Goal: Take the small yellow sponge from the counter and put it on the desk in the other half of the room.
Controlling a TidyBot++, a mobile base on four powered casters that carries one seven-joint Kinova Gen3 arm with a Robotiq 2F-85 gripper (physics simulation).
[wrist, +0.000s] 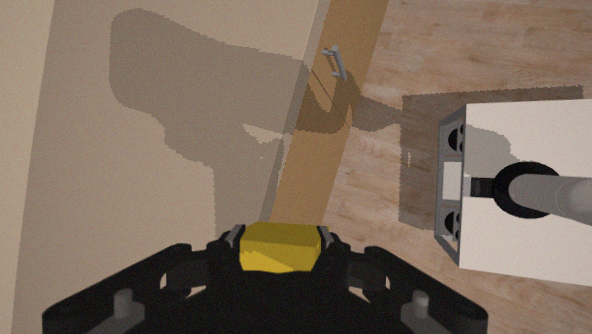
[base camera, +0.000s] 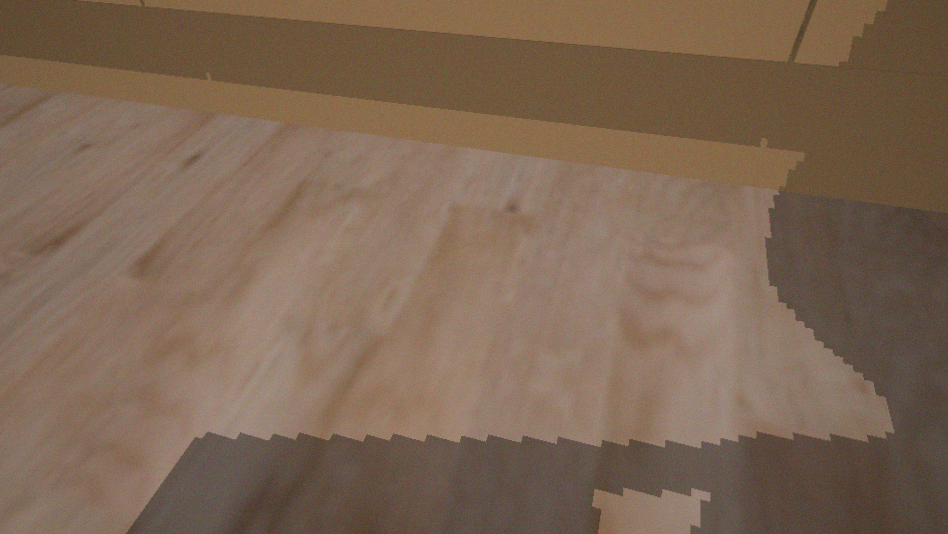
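Pixels of known places: gripper, fingertip midpoint: [wrist: 281, 237]; arm's base, origin of the base link: [wrist: 528, 190].
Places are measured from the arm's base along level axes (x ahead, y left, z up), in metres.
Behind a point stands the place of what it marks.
Observation:
The small yellow sponge [wrist: 280, 247] @(x 0.467, y -0.008, z 0.647 m) is between the two fingertips at the bottom middle of the wrist view. My gripper [wrist: 281, 237] @(x 0.480, y -0.003, z 0.617 m) is shut on it, with one fingertip against each side. The sponge is held high above the edge of the counter [wrist: 200, 30] @(x 0.661, y -0.251, z 0.513 m), whose pale top fills the left of the wrist view. The gripper and the sponge do not show in the base camera view. The desk cannot be made out in either view.
The counter's wooden front [base camera: 431, 33] @(x 0.654, y 0.072, z -0.270 m) [wrist: 312, 165] @(x 0.560, y -0.053, z 0.232 m) has a metal handle [wrist: 339, 62] @(x 0.478, y -0.244, z 0.368 m) in the wrist view. My white mobile base [wrist: 525, 245] @(x -0.008, y 0.158, z -0.014 m) stands on the wood floor [base camera: 398, 298] @(x 0.414, y 0.091, z -0.397 m) [wrist: 480, 45] @(x -0.025, y -0.600, z -0.397 m), a short way from that front. Shadows of the arm and base fall across counter and floor.

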